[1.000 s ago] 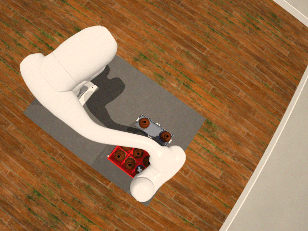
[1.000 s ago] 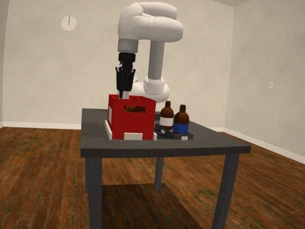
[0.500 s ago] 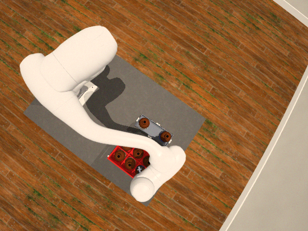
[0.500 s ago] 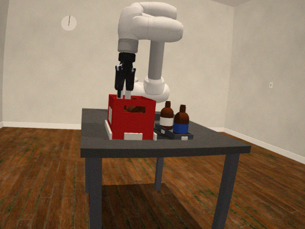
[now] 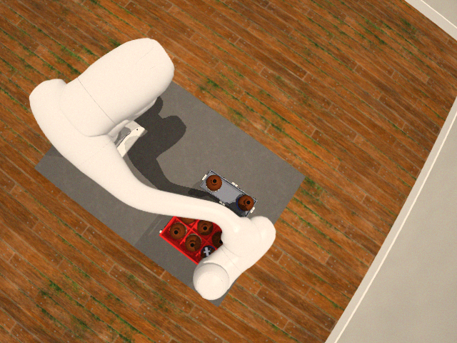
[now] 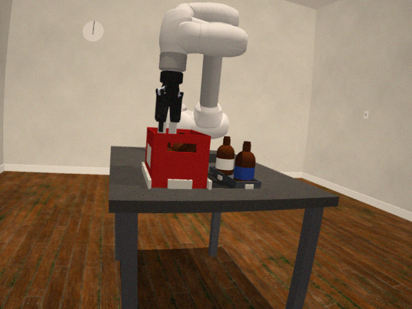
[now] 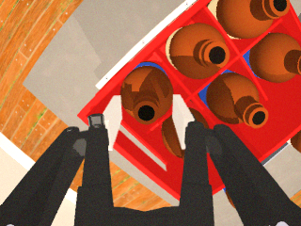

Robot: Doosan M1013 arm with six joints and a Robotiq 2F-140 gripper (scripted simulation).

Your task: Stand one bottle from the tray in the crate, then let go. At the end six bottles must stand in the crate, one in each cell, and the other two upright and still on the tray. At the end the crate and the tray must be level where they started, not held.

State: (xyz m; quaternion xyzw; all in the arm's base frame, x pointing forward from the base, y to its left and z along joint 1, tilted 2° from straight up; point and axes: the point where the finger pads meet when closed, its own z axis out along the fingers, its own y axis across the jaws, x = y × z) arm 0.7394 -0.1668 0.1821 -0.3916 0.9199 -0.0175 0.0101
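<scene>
The red crate is 9 cm below my hand, 9 cm behind it and 5 cm to the left of it. From my hand the other things lie so: tray: 29 cm to the left, 16 cm below, 8 cm behind.
</scene>
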